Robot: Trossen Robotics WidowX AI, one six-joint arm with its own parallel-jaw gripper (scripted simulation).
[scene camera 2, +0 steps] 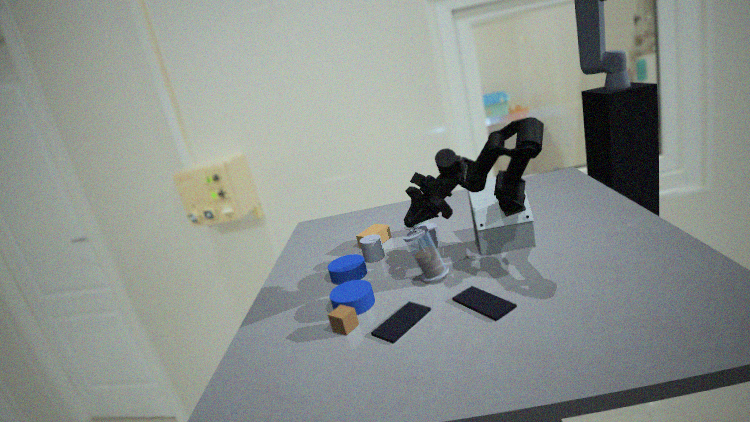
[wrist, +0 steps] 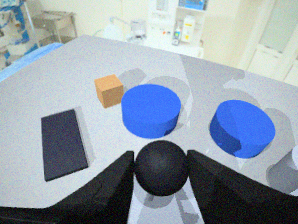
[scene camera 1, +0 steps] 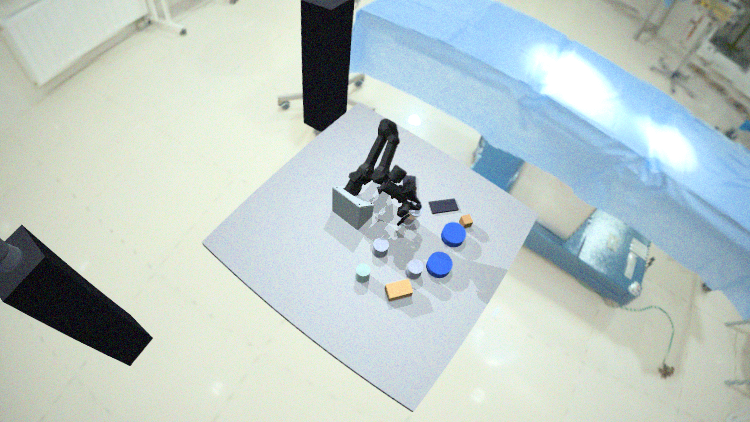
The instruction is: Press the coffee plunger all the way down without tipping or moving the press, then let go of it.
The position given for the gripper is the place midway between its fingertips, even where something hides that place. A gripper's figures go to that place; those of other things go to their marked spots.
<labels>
The gripper (wrist: pixel 160 157): 10 cm from the lens. A cube (wrist: pixel 110 90): 37 cm from the lens.
</labels>
